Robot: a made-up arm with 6 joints.
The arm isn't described. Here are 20 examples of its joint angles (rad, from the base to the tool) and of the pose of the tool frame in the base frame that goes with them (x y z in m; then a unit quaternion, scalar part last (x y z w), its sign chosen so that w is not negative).
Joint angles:
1: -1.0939 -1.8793 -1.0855 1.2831 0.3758 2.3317
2: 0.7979 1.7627 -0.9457 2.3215 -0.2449 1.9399
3: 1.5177 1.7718 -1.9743 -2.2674 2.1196 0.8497
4: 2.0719 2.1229 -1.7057 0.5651 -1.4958 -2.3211
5: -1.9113 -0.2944 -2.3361 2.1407 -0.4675 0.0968
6: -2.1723 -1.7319 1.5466 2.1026 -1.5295 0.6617
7: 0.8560 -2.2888 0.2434 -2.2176 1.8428 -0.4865
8: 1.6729 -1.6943 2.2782 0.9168 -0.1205 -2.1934
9: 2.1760 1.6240 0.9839 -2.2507 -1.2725 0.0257
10: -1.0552 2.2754 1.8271 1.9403 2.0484 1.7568
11: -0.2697 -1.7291 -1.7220 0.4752 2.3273 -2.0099
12: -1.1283 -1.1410 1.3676 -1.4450 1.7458 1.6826
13: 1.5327 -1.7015 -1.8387 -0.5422 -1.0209 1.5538
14: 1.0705 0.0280 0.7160 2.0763 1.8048 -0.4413
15: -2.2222 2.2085 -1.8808 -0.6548 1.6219 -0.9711
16: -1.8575 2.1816 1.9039 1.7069 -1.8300 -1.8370
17: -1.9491 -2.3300 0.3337 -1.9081 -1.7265 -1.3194
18: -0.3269 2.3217 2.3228 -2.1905 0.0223 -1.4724
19: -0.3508 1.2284 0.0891 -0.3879 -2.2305 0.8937
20: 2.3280 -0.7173 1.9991 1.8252 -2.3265 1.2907
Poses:
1: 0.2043 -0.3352 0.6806 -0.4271 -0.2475 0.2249 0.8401
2: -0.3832 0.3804 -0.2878 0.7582 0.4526 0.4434 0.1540
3: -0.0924 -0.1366 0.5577 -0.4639 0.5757 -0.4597 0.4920
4: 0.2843 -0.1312 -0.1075 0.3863 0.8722 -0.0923 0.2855
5: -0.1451 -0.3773 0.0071 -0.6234 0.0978 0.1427 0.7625
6: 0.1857 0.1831 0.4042 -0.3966 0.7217 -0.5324 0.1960
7: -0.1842 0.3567 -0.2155 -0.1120 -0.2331 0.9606 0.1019
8: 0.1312 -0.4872 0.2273 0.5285 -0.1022 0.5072 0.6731
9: -0.3215 0.3591 0.2639 0.8863 -0.3182 0.0110 0.3364
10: -0.0706 -0.0621 -0.5110 0.7172 0.0203 -0.5118 0.4725
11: 0.0769 -0.3778 0.0183 0.8388 -0.2143 -0.3795 0.3264
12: 0.0696 0.4909 -0.3367 0.4995 0.5011 0.6573 0.2596
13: 0.5241 0.2128 -0.2457 0.6265 -0.7001 -0.1036 0.3265
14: -0.1009 0.3850 0.3617 -0.2022 -0.8863 0.2543 0.3300
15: -0.2220 0.0596 0.3406 0.5455 0.0595 0.6158 0.5655
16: -0.1652 -0.1359 -0.2124 -0.5219 -0.3543 0.0939 0.7702
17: 0.2298 -0.3898 -0.1412 0.0140 -0.4384 0.8844 0.1598
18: 0.3924 -0.3932 0.0038 0.8810 0.1213 0.0813 0.4500
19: -0.1790 0.5538 0.2113 -0.4294 0.1251 -0.8010 0.3980
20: -0.1447 0.2276 0.6392 0.0040 0.4328 -0.8797 0.1971
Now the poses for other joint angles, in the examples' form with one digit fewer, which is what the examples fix.
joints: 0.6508 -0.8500 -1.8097 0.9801 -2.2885 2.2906
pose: 0.569 0.061 0.376 -0.437 0.561 -0.657 0.250
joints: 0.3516 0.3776 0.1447 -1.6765 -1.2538 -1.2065
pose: -0.264 0.330 0.109 -0.747 0.628 0.207 0.073
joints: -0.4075 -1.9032 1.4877 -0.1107 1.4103 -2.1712
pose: 0.070 0.469 -0.326 0.221 0.937 0.228 0.145
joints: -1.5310 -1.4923 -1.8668 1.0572 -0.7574 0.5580
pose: -0.296 -0.200 0.348 -0.929 -0.286 -0.157 0.177
